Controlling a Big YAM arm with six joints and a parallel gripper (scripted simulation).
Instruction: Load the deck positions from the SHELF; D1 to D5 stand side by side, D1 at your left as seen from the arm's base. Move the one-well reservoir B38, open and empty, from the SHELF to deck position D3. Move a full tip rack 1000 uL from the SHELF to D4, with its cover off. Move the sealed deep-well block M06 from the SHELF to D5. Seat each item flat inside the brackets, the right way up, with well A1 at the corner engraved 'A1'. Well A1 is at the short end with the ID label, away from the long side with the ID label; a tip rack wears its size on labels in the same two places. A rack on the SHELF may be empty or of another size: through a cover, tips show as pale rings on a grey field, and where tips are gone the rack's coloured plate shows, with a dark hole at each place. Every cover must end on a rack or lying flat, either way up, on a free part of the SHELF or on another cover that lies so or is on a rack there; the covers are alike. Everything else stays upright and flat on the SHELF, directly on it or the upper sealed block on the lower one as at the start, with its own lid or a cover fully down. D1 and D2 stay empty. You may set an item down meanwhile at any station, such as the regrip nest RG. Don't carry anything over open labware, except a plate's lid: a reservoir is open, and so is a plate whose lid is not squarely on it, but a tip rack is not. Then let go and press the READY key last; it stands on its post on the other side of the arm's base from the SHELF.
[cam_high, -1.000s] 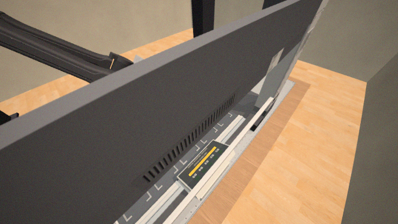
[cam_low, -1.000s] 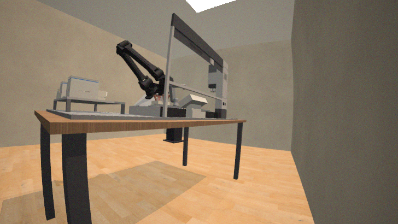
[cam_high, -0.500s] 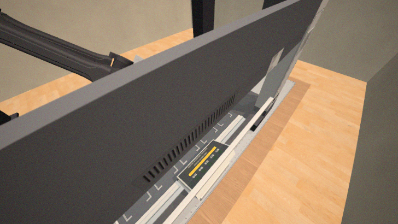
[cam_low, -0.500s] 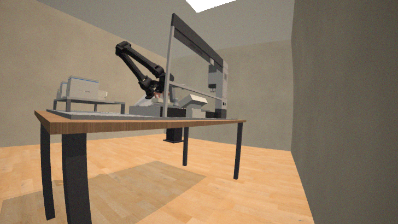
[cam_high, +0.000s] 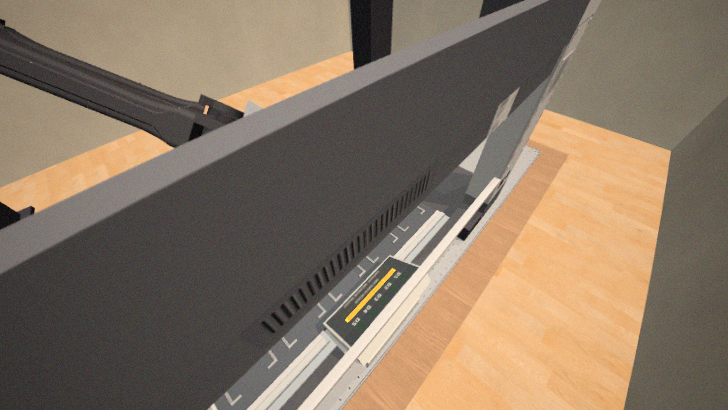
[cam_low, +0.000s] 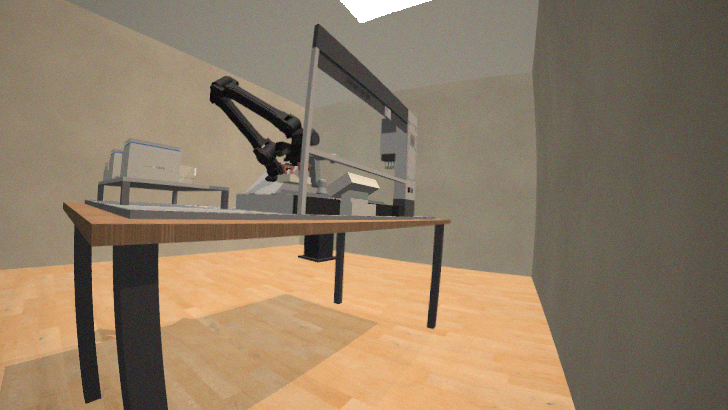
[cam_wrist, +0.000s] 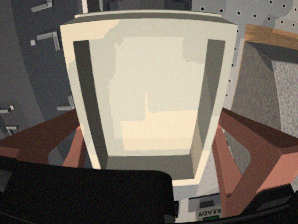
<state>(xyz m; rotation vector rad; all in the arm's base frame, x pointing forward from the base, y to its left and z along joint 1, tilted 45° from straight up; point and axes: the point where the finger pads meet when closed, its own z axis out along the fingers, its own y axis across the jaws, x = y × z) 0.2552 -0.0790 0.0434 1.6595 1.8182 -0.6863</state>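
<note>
Right now my hand is 130 mm above the rg label. From my hand the other things lie so: shelf label (360 mm to the right, 140 mm below, 90 mm behind); regrip nest rg (140 mm below); cream one-well reservoir (10 mm below).
</note>
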